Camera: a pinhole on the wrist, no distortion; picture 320 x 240 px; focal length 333.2 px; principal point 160.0 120.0 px. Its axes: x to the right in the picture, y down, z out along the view. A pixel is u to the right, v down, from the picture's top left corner.
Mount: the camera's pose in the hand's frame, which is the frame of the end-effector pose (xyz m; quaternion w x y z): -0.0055 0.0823 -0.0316 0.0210 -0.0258 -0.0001 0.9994
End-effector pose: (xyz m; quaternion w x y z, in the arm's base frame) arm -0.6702 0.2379 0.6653 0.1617 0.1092 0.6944 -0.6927
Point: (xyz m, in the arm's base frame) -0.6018 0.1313 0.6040
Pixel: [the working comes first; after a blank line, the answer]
In the camera's frame: 0.0195 0.0025 0.1434

205 126
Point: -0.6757 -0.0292 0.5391
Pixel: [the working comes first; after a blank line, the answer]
In the camera's frame: -0.0913 -0.0317 0.2917

56 84
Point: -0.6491 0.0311 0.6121
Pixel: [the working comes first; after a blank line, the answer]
In the camera's frame: -0.0344 0.0273 0.2373

112 158
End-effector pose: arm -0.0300 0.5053 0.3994 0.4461 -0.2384 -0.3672 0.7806
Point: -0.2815 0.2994 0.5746
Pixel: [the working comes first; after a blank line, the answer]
In the camera's frame: 0.0378 0.0224 0.3924

192 139
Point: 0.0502 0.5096 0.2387
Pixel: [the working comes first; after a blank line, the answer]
In the camera's frame: 0.0292 0.0004 -0.1238

behind the camera
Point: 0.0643 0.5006 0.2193
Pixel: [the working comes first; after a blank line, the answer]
In the camera's frame: 0.0444 -0.0099 -0.1417

behind the camera
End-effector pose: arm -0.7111 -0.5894 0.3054 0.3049 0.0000 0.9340 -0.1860
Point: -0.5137 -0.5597 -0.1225
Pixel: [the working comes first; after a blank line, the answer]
In the camera's frame: -0.1034 -0.1205 0.4476

83 30
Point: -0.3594 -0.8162 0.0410
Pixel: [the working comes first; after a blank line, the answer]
In the camera's frame: 0.0713 0.1652 0.5122

206 227
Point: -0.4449 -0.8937 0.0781
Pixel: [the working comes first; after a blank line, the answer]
In the camera's frame: 0.0127 0.2575 0.4599

outside the picture
